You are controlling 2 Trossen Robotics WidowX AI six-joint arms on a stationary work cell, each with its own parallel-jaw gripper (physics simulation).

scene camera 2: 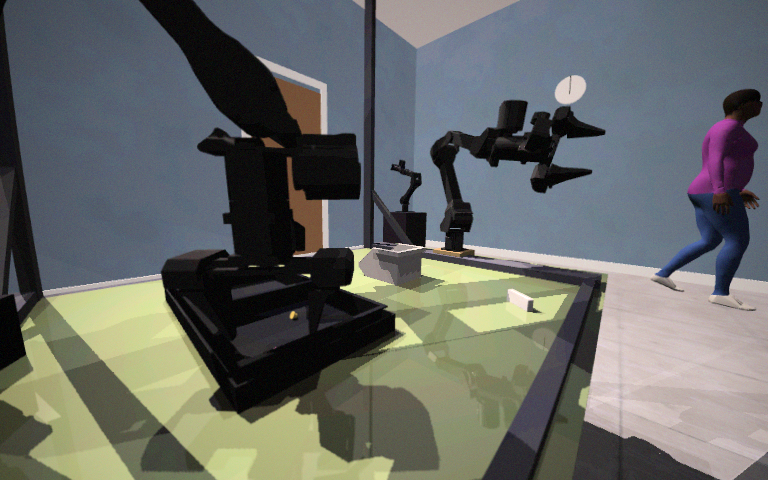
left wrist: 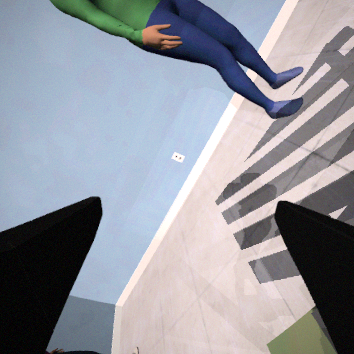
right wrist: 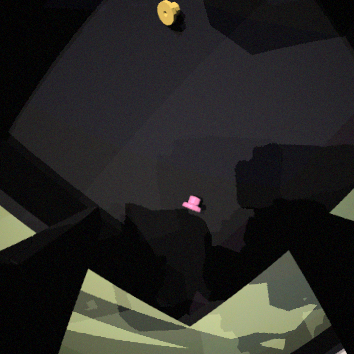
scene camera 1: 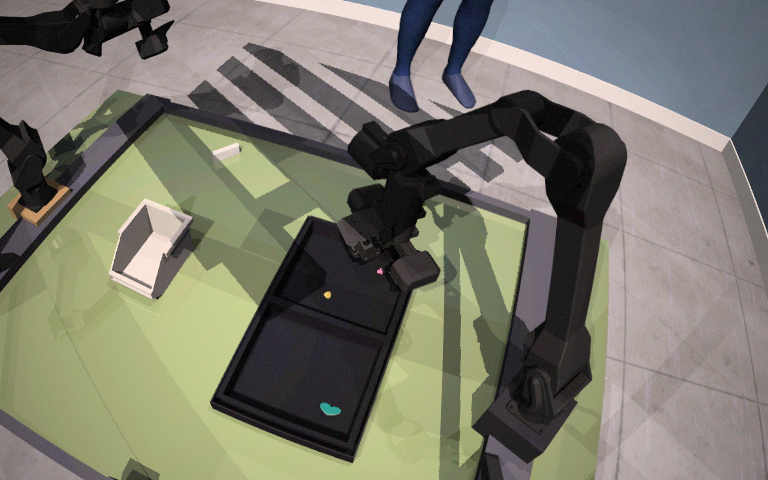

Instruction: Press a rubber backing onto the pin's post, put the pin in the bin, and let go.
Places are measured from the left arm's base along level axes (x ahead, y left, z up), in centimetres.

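Where they show: left gripper, between the fingertips: (scene camera 2: 598,152) (left wrist: 189,207); right gripper, between the fingertips: (scene camera 2: 273,338) (right wrist: 187,211) (scene camera 1: 381,268); left arm's base, origin of its link: (scene camera 2: 453,249) (scene camera 1: 37,197); right arm's base, origin of its link: (scene camera 1: 535,406).
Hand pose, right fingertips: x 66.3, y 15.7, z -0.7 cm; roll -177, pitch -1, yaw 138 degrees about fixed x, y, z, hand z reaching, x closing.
Observation:
Each offset is from my right fingertips to the top centre of the thing. "pt": to the spot under its first point.
The teal heart-shaped pin @(dx +1.7, dy -25.8, dz -0.2 cm) (scene camera 1: 330,408) lies in the lower compartment of the black tray @(dx -3.8, dy -13.2, dz +1.3 cm) (scene camera 1: 283,430) (scene camera 2: 317,363). A yellow backing @(dx -6.1, dy -7.5, dz -0.9 cm) (scene camera 1: 327,294) (scene camera 2: 292,315) (right wrist: 168,12) and a pink backing @(dx -0.2, dy +0.5, dz -0.9 cm) (scene camera 1: 380,271) (right wrist: 192,203) lie in the other compartment. My right gripper (scene camera 2: 272,333) (right wrist: 187,211) is open and empty, pointing down low in that compartment, with the pink backing between its spread fingertips in the right wrist view. The bin @(pt dx -38.1, dy -13.4, dz -2.0 cm) (scene camera 1: 148,249) (scene camera 2: 393,264), white-grey, stands left of the tray in scene camera 1. My left gripper (scene camera 2: 598,151) (left wrist: 189,207) is open and empty, high up away from the tray.
A small white block @(dx -38.7, dy +14.1, dz -0.4 cm) (scene camera 1: 226,151) (scene camera 2: 519,300) lies near the far table edge in scene camera 1. The tray's walls and divider @(pt dx -3.8, dy -13.6, dz +1.3 cm) (scene camera 1: 325,320) stand around the right fingers. A dark frame (scene camera 1: 526,266) borders the green table top. People stand beyond the table.

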